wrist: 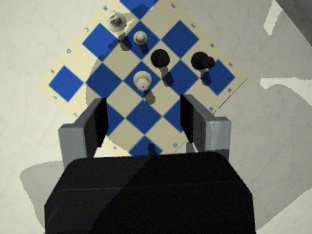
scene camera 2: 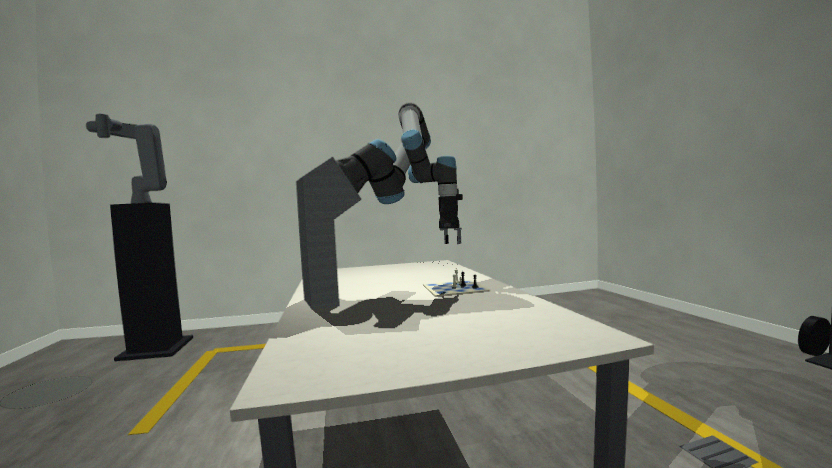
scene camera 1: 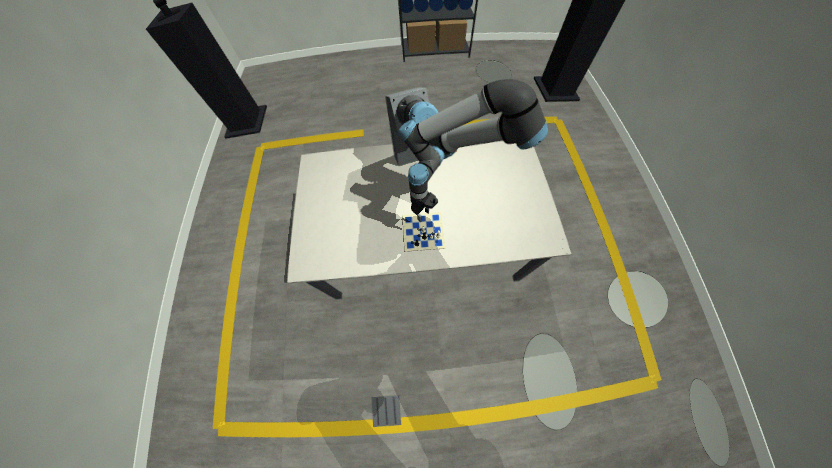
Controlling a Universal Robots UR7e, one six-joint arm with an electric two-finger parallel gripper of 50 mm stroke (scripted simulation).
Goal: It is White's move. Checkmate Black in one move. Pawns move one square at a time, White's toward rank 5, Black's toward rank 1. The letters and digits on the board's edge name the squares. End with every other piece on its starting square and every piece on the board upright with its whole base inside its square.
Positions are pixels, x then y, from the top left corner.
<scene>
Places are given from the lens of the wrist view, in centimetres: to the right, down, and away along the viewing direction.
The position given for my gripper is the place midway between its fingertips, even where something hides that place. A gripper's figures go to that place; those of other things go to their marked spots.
my gripper (wrist: pixel 143 111): -1, 0, 17
chessboard (wrist: pixel 97 63): -8, -7, 33
</scene>
